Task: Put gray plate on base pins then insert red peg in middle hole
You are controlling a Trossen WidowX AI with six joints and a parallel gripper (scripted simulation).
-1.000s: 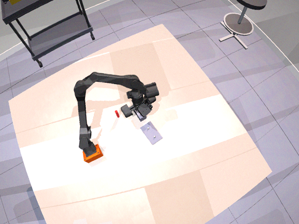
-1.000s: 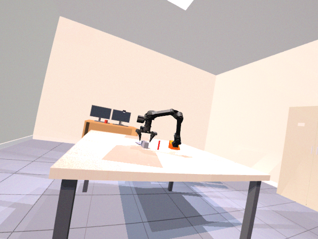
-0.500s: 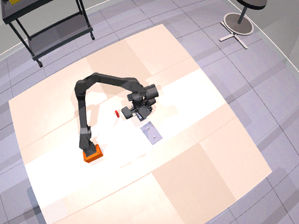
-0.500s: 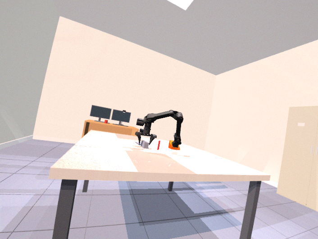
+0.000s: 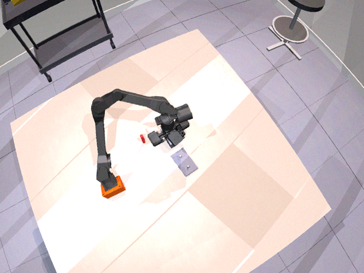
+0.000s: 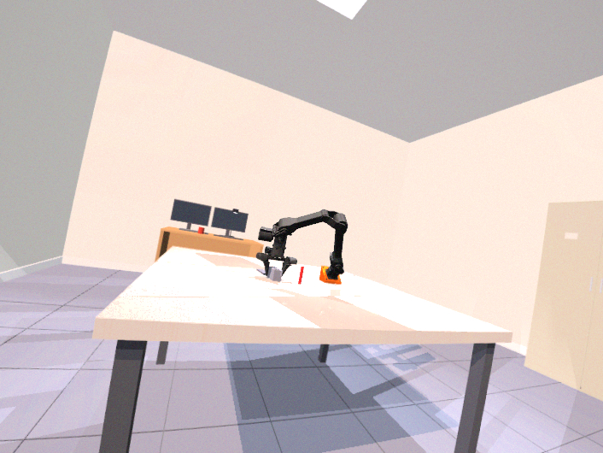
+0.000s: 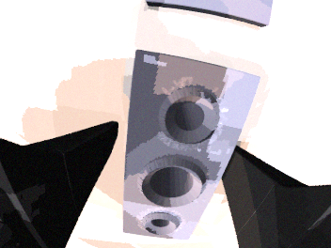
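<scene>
Right now the flat base is 14 cm to the right of my gripper tip. The rest, counted from my gripper tip: red peg (11 cm behind, 5 cm to the left, 3 cm above); gray plate (3 cm above).
</scene>
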